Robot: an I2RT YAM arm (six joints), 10 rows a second.
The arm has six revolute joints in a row. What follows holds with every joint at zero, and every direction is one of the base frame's.
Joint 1 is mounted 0.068 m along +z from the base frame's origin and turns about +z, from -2.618 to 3.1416 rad.
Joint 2 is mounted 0.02 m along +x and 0.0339 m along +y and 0.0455 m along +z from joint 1 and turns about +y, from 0 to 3.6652 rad.
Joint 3 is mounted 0.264 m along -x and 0.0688 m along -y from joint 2 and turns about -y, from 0 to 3.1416 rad.
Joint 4 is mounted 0.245 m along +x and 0.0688 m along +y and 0.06 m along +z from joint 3 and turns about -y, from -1.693 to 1.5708 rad.
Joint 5 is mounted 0.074 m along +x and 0.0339 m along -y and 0.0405 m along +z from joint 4 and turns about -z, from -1.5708 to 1.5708 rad.
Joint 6 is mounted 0.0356 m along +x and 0.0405 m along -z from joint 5 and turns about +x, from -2.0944 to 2.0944 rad.
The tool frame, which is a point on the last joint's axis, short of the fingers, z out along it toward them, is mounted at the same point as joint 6; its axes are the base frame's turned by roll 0, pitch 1.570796 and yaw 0 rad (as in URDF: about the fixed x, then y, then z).
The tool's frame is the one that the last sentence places.
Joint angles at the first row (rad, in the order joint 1, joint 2, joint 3, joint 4, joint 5, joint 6):
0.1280, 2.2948, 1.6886, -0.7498, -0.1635, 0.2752
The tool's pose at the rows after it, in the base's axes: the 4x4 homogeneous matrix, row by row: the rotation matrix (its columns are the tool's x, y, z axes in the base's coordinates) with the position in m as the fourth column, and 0 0 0 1 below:
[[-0.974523, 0.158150, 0.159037, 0.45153], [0.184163, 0.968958, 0.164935, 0.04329], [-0.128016, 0.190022, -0.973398, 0.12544], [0, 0, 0, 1]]
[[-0.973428, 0.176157, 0.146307, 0.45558], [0.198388, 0.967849, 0.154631, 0.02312], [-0.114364, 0.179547, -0.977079, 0.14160], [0, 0, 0, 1]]
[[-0.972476, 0.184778, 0.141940, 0.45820], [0.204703, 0.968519, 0.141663, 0.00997], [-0.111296, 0.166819, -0.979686, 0.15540], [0, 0, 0, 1]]
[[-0.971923, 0.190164, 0.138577, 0.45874], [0.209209, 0.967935, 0.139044, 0.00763], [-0.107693, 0.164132, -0.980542, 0.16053], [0, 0, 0, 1]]
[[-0.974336, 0.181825, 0.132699, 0.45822], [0.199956, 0.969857, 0.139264, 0.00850], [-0.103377, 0.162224, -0.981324, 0.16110], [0, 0, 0, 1]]
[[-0.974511, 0.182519, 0.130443, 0.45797], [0.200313, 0.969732, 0.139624, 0.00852], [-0.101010, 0.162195, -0.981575, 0.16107], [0, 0, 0, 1]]
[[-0.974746, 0.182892, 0.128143, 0.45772], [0.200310, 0.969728, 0.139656, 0.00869], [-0.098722, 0.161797, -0.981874, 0.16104], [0, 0, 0, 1]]
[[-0.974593, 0.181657, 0.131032, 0.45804], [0.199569, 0.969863, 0.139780, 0.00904], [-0.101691, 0.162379, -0.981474, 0.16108], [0, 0, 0, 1]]
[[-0.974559, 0.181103, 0.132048, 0.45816], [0.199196, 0.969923, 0.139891, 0.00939], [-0.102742, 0.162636, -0.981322, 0.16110], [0, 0, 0, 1]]
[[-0.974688, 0.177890, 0.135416, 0.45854], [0.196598, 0.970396, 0.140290, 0.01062], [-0.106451, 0.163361, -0.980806, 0.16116], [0, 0, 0, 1]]
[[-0.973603, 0.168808, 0.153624, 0.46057], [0.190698, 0.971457, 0.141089, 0.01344], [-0.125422, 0.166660, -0.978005, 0.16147], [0, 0, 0, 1]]
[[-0.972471, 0.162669, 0.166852, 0.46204], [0.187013, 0.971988, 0.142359, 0.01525], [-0.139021, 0.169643, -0.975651, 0.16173], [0, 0, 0, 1]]
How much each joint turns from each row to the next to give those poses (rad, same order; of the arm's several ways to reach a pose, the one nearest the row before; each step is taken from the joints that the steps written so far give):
-0.0443, -0.0004, 0.0496, -0.0897, 0.0119, -0.0038
-0.0446, 0.0000, 0.0683, -0.0888, 0.0023, -0.0301
-0.0282, 0.0000, 0.0569, -0.0660, 0.0087, -0.0221
-0.0050, 0.0000, 0.0209, -0.0252, 0.0019, -0.0004
0.0019, 0.0000, 0.0027, -0.0084, 0.0000, -0.0077
0.0000, 0.0000, 0.0000, -0.0023, -0.0003, 0.0004
0.0004, 0.0000, 0.0000, -0.0023, 0.0000, 0.0004
0.0008, 0.0000, 0.0000, 0.0031, 0.0000, 0.0000
0.0007, 0.0000, 0.0000, 0.0011, 0.0000, 0.0004
0.0027, 0.0000, 0.0000, 0.0038, 0.0000, 0.0000
0.0061, 0.0000, 0.0000, 0.0195, 0.0003, 0.0000
0.0038, 0.0000, 0.0000, 0.0141, -0.0003, 0.0000

